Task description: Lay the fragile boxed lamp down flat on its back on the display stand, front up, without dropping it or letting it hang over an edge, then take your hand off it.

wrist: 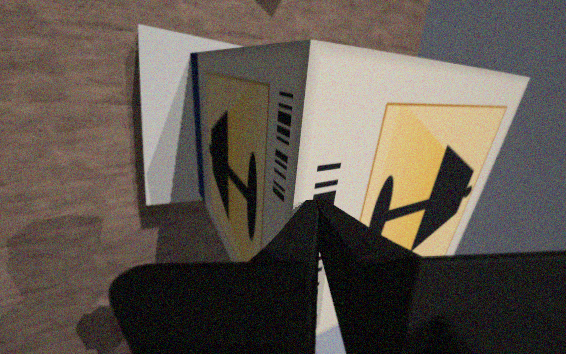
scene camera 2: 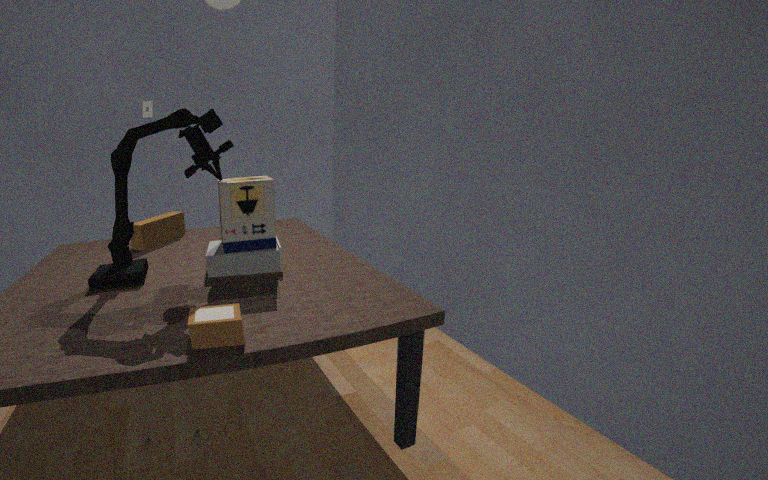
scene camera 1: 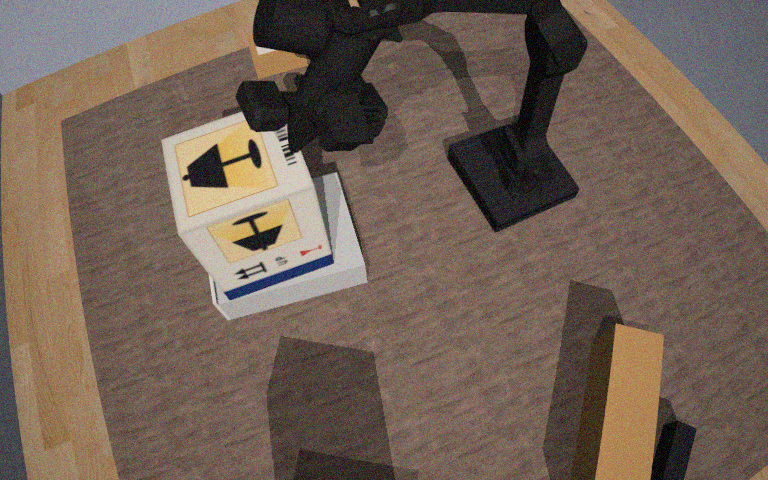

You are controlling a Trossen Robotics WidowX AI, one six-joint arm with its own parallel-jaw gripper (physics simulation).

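Frame: origin at the arm's base, x ahead, y left, z up, level; centimetres.
Seen in the pictures: gripper, fingertip midpoint: [wrist: 315, 209] [scene camera 2: 221, 180] [scene camera 1: 292, 150]; arm's base at its link origin: [scene camera 2: 122, 265] [scene camera 1: 520, 181].
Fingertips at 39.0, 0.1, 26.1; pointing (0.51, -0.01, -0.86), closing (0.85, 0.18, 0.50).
Offsets run from my fingertips to a thing's middle, as dx, dy, dz. Level surfaces: height alone.
The white boxed lamp {+8.0, -1.4, -11.4} [scene camera 1: 226, 169] [scene camera 2: 247, 212] [wrist: 340, 100] stands on the light grey display stand [scene camera 1: 346, 243] [scene camera 2: 243, 264] [wrist: 156, 100], with its blue band low against the stand. A lamp picture shows on its top face and others on its sides; the picture facing scene camera 2 is upside down. Part of the stand's top shows beside the box. My gripper [scene camera 1: 292, 149] [scene camera 2: 220, 179] [wrist: 315, 209] is shut and empty, its tips at the box's upper edge near the barcode. Whether they touch it, I cannot tell. The box's underside is hidden.
A small orange block with a white top {-3.4, -52.7, -26.8} [scene camera 1: 280, 65] [scene camera 2: 216, 333] lies near one table edge. A long orange block {-33.0, +46.5, -24.3} [scene camera 1: 631, 396] [scene camera 2: 161, 229] lies on the far side, with a dark object {-41.2, +54.3, -27.3} [scene camera 1: 673, 452] beside it. The arm's black base [scene camera 1: 509, 181] [scene camera 2: 118, 274] stands on the brown table {dz -29.8} [scene camera 1: 441, 316] [scene camera 2: 339, 294].
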